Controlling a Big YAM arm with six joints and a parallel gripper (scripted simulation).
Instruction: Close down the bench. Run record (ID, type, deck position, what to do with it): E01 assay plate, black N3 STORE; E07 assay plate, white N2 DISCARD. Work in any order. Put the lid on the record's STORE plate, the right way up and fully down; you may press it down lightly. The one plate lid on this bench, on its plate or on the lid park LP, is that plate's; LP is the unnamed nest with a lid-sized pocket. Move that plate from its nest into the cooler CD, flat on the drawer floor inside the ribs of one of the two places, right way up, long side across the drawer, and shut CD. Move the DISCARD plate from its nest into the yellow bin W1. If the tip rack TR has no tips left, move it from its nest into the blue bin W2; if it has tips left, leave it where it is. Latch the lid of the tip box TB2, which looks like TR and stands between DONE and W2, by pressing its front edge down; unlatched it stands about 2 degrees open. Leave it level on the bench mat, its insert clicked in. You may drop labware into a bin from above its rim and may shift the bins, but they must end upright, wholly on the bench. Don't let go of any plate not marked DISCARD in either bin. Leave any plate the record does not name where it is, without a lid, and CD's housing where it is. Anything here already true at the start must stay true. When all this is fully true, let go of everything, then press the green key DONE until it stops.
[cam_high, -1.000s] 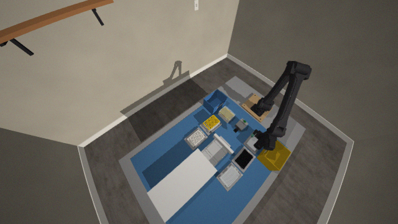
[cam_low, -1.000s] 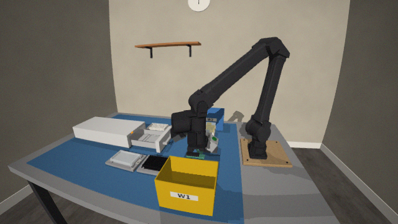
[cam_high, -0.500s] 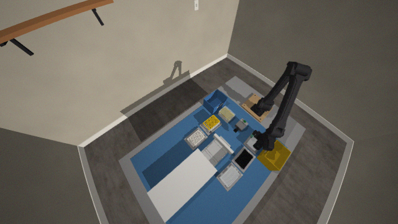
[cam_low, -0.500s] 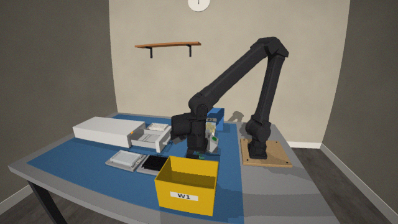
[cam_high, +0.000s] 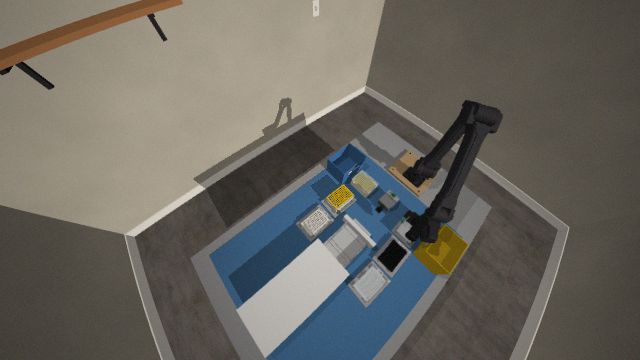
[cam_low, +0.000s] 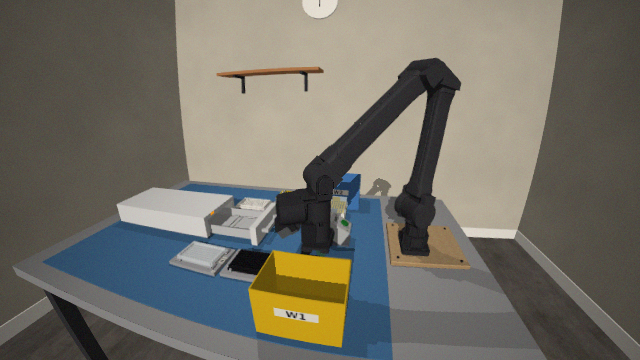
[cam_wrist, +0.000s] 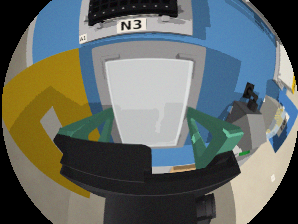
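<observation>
The grey plate lid lies right at my hand. From my hand the other things lie so: grey lid park nest: 20 mm below; then black plate: 170 mm ahead, 20 mm to the left; then yellow bin W1: 160 mm to the left, 20 mm above.
</observation>
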